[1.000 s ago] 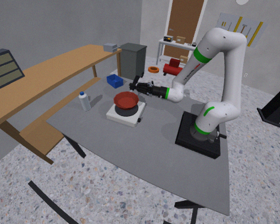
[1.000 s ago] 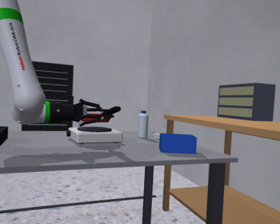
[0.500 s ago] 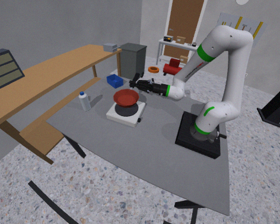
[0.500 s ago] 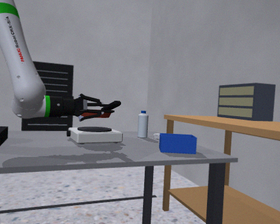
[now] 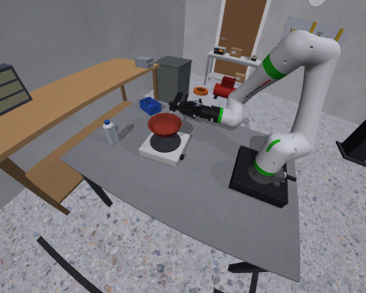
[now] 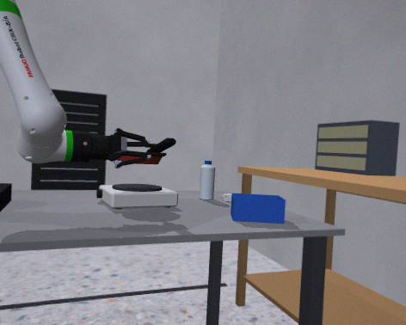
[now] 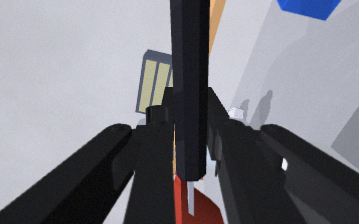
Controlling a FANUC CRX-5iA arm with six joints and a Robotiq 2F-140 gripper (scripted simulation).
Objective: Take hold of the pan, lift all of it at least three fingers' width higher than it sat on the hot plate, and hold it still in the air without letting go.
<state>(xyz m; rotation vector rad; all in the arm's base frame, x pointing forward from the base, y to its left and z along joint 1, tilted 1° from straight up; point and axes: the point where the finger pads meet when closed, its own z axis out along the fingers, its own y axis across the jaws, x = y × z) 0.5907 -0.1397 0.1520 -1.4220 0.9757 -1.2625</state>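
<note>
My hand is 1 cm past the pan, 10 cm to the right of it and 2 cm above it. Round my hand: hot plate (4 cm behind, 16 cm to the left, 18 cm below); then white bottle (31 cm ahead, 28 cm to the left, 13 cm below).
</note>
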